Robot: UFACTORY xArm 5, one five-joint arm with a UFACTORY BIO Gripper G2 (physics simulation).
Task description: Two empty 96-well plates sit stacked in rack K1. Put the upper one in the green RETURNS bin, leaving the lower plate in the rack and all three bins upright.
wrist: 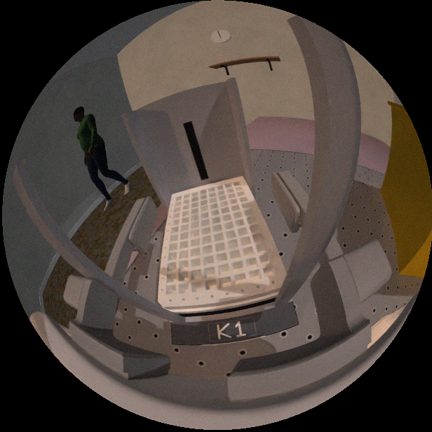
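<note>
The upper white 96-well plate [215, 235] lies in rack K1 [197, 332], between its tall uprights, with its wells facing the camera. The lower plate is hidden beneath it or cannot be told apart at the front edge. My gripper [216, 212] is partly open and holds nothing. One finger pad stands to the left of the plate and the other to the right, with a gap on both sides. The rack's right front upright passes in front of the right finger. The green RETURNS bin does not show in the wrist view.
A yellow bin [410, 190] stands at the right edge. The rack's tall back panel [220, 130] rises behind the plate, and its curved front uprights flank it. The perforated table [265, 162] lies below. A person in green [90, 135] is at the left, beyond the table.
</note>
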